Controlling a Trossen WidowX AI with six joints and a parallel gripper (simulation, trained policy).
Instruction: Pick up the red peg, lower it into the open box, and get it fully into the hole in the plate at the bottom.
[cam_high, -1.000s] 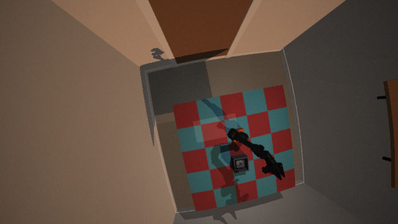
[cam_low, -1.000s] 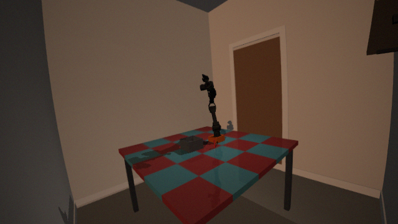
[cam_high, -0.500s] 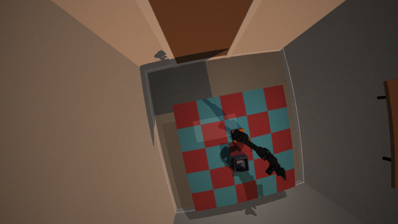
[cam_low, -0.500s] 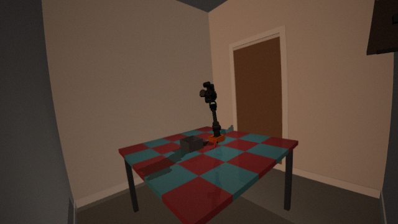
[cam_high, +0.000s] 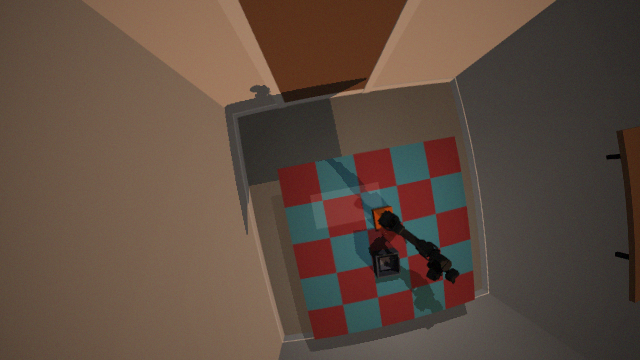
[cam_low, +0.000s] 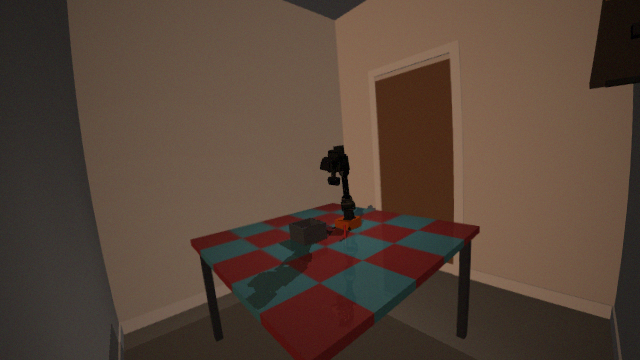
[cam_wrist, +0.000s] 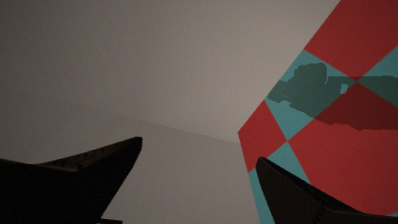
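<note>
Right now my gripper tip is 37 cm above the red peg, 16 cm past it and 7 cm to the left of it. From my gripper tip the other things lie so: dark grey box: 38 cm below, 23 cm to the right, 2 cm behind.
</note>
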